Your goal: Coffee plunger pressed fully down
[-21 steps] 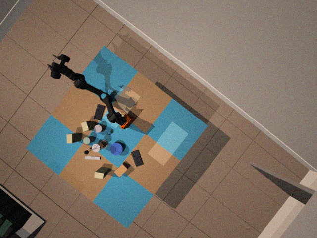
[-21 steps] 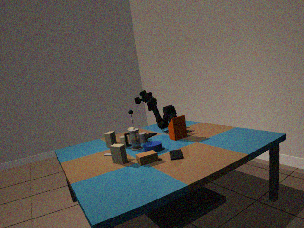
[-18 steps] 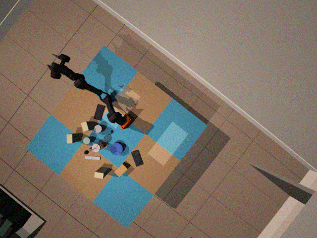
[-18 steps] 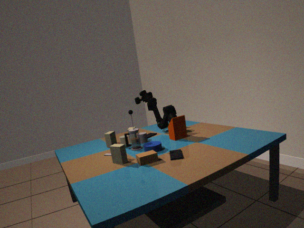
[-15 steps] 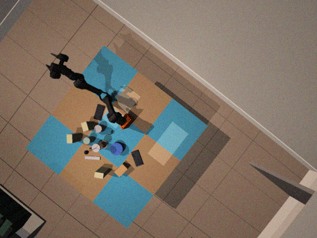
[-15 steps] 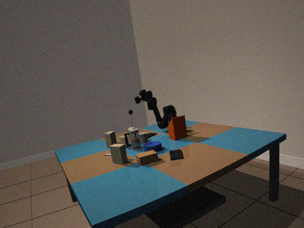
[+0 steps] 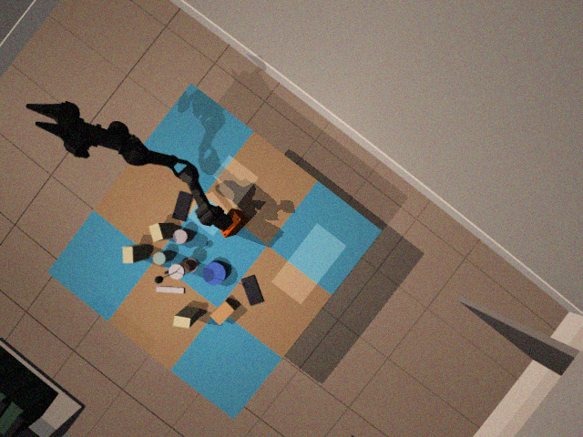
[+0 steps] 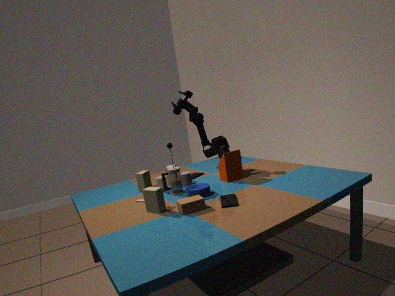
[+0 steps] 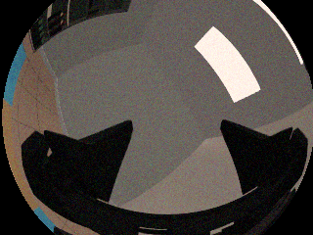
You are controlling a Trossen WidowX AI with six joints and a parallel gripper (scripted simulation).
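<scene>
Right now the coffee press is 250 mm ahead of my gripper tip, 510 mm to the left of it and 410 mm below it. The rest, counted from my gripper tip: grey cup (140 mm ahead, 390 mm to the left, 500 mm below); then blue round dish (150 mm ahead, 640 mm to the left, 520 mm below); then flat white strip (410 mm ahead, 540 mm to the left, 530 mm below).
</scene>
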